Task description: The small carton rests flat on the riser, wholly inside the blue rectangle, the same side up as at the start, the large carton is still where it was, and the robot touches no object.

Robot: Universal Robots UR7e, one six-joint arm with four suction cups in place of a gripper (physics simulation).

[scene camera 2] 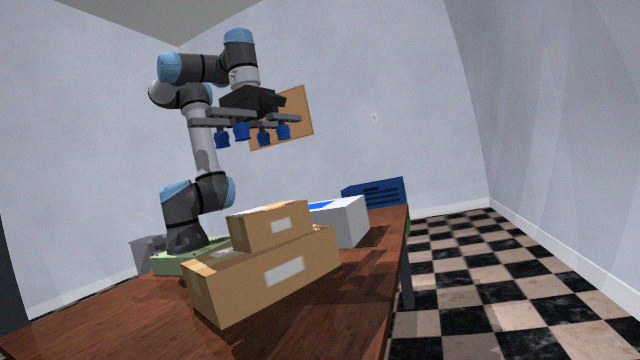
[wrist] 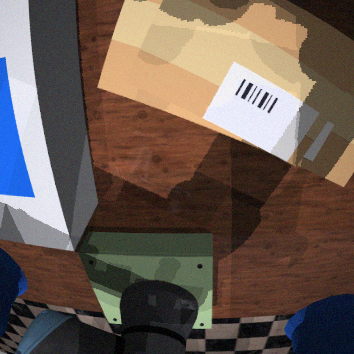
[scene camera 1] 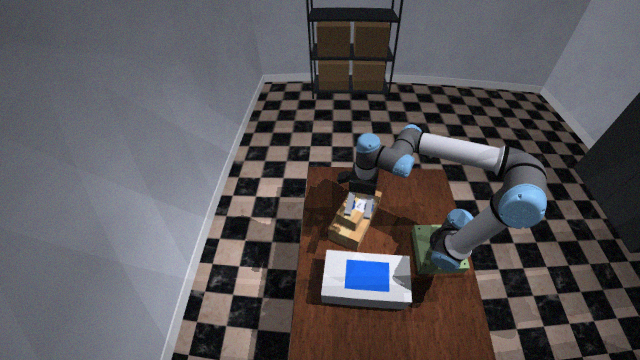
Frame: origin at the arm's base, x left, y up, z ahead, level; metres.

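Where they show: hand at its tool point: (scene camera 2: 255, 142) (wrist: 163, 242); arm's base at its link origin: (scene camera 2: 188, 248) (wrist: 158, 304).
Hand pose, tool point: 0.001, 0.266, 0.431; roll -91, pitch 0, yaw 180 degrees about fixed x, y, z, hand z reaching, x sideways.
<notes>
Things, the pixels of their top centre, and the offset from my tool point, as dx, dy, dz.
- small carton at its top centre: (wrist: 250, 66) (scene camera 2: 265, 208) (scene camera 1: 354, 206) -0.040, -0.154, +0.031
- large carton at its top centre: (wrist: 267, 73) (scene camera 2: 259, 244) (scene camera 1: 356, 209) -0.072, -0.227, +0.019
- white riser at its top centre: (scene camera 2: 304, 207) (scene camera 1: 367, 275) +0.253, -0.206, -0.084
- blue rectangle at its top centre: (scene camera 2: 304, 207) (scene camera 1: 367, 275) +0.253, -0.206, -0.084
The small carton (scene camera 1: 350, 218) (scene camera 2: 272, 228) (wrist: 247, 117) lies flat on top of the large carton (scene camera 1: 343, 237) (scene camera 2: 267, 280) (wrist: 343, 171), with a barcode label on its top. The large carton lies flat on the table, turned at an angle to the riser. The white riser (scene camera 1: 332, 277) (scene camera 2: 344, 225) (wrist: 56, 100) stands apart from the large carton; the blue rectangle (scene camera 1: 367, 275) (scene camera 2: 321, 205) (wrist: 11, 140) on its top is bare. My gripper (scene camera 1: 360, 206) (scene camera 2: 253, 135) is open, its four blue cups hanging above the small carton with air between. Two cups show at the lower edges of the wrist view.
The arm stands on a green base plate (scene camera 1: 424, 245) (scene camera 2: 167, 265) (wrist: 150, 267) beside the riser and cartons. A blue crate (scene camera 2: 387, 192) is beyond the riser. A grey box (scene camera 2: 142, 254) is behind the base. A shelf unit (scene camera 1: 354, 15) with brown boxes stands by the wall.
</notes>
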